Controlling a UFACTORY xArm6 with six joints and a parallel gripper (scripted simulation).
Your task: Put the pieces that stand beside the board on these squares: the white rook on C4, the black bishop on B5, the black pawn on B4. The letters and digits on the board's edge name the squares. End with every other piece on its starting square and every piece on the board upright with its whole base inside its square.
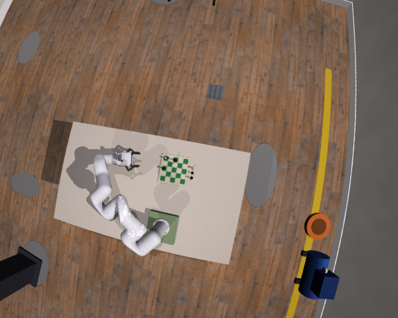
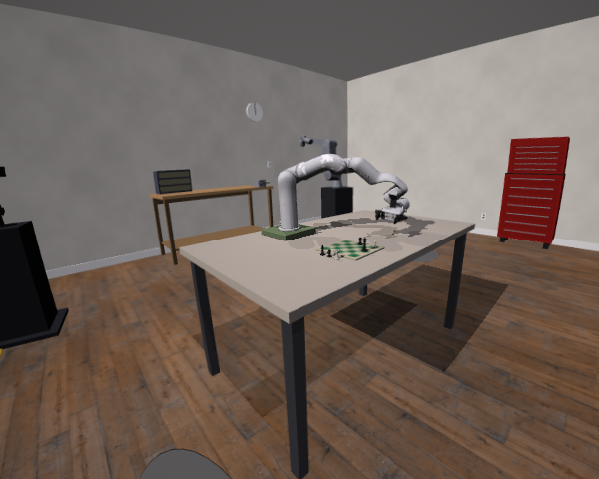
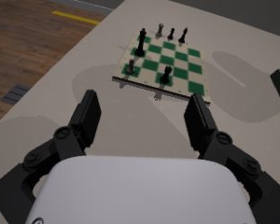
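The white rook lies 80 mm ahead of my hand, 380 mm to the right of it and 90 mm below it. Round my hand: chessboard: 20 mm ahead, 250 mm to the right, 110 mm below.
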